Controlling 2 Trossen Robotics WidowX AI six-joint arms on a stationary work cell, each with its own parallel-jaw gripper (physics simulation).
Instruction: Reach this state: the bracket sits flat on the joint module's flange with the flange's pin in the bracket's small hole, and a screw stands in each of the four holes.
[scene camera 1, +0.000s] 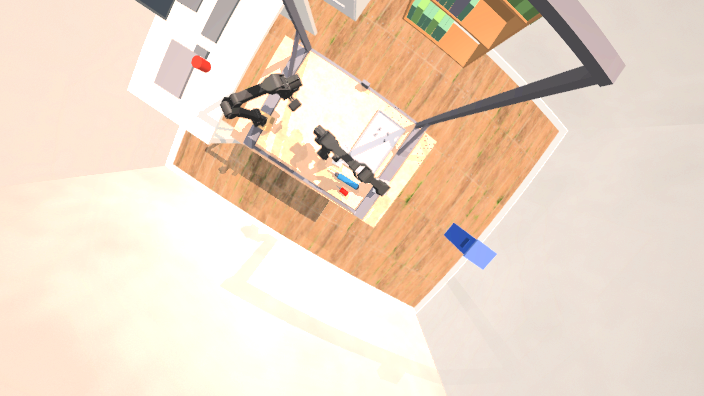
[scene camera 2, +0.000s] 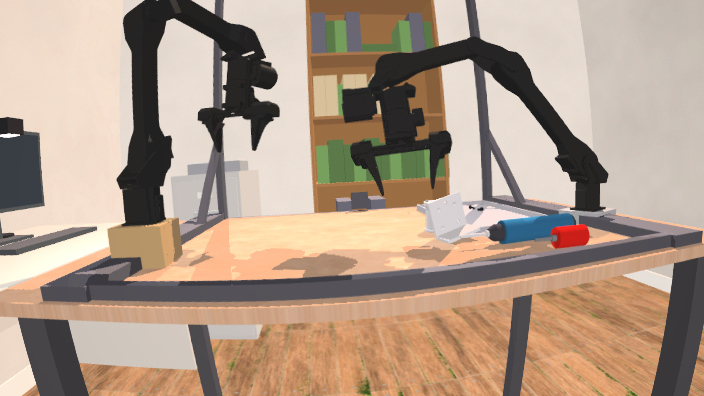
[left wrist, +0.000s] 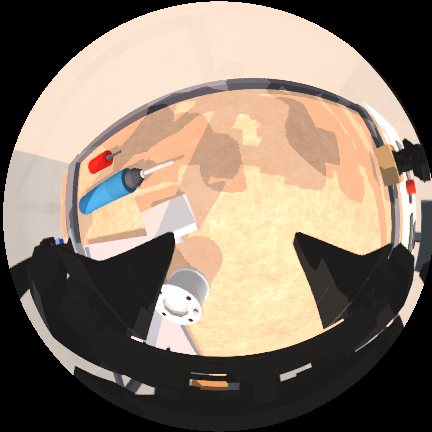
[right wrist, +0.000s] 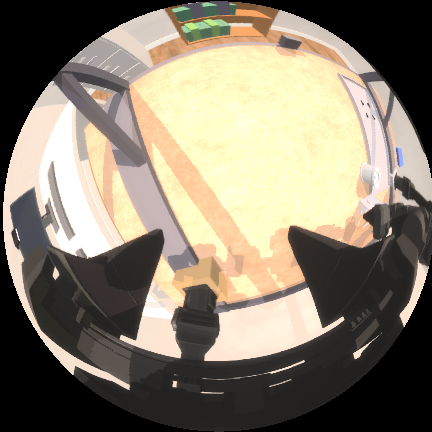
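Seen in the pictures: left gripper, fingertip midpoint: (scene camera 2: 408, 191) (left wrist: 237, 238) (right wrist: 371, 214); right gripper, fingertip midpoint: (scene camera 1: 289, 97) (scene camera 2: 236, 151) (right wrist: 227, 234); left arm's base, origin of the base link: (scene camera 1: 381, 186) (scene camera 2: 587, 209) (right wrist: 395, 180); right arm's base, origin of the base link: (scene camera 1: 261, 120) (scene camera 2: 144, 222) (right wrist: 199, 292).
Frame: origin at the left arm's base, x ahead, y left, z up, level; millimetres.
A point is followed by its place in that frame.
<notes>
The white L-shaped bracket (scene camera 2: 446, 217) {x 338, y -114, z 12 mm} (left wrist: 172, 217) {x 337, y -94, z -15 mm} (right wrist: 370, 204) {x 347, y -121, z 21 mm} rests on the table, one holed plate raised, apart from the joint module. The white cylindrical joint module (left wrist: 182, 297) {x 315, y -181, z 33 mm} (right wrist: 371, 175) {x 319, y -204, z 23 mm} stands beside the tray, its flange holes showing empty in the left wrist view. Several small dark screws (scene camera 1: 382, 134) {x 82, y -340, z -23 mm} (scene camera 2: 475, 207) {x 46, y -341, z -18 mm} (right wrist: 367, 107) are on the white tray (right wrist: 382, 145) {x 63, y -188, z -23 mm}. My left gripper (scene camera 2: 408, 191) {x 400, y -147, z 62 mm} (left wrist: 237, 238) {x 400, y -147, z 62 mm} is open and empty above the table, near the bracket and module. My right gripper (scene camera 2: 237, 149) {x 665, y -399, z 161 mm} (right wrist: 227, 234) {x 665, y -399, z 161 mm} is open and empty, high above the picture-left side in scene camera 2.
A blue screwdriver (scene camera 1: 347, 181) {x 234, y 17, z 14 mm} (scene camera 2: 537, 228) {x 250, y 34, z -3 mm} (left wrist: 107, 191) {x 266, y -3, z 11 mm} lies beside the bracket, with a red-handled tool (scene camera 1: 343, 191) {x 244, y 92, z 6 mm} (scene camera 2: 570, 236) {x 257, y 107, z -6 mm} (left wrist: 101, 162) {x 257, y 75, z 1 mm} near it. A tan block (scene camera 2: 142, 245) {x 863, y -197, z 12 mm} (left wrist: 387, 162) {x 815, y -229, z 15 mm} supports the right arm. A dark frame (scene camera 2: 310, 286) {x 654, y 42, z -12 mm} runs along the table edges.
</notes>
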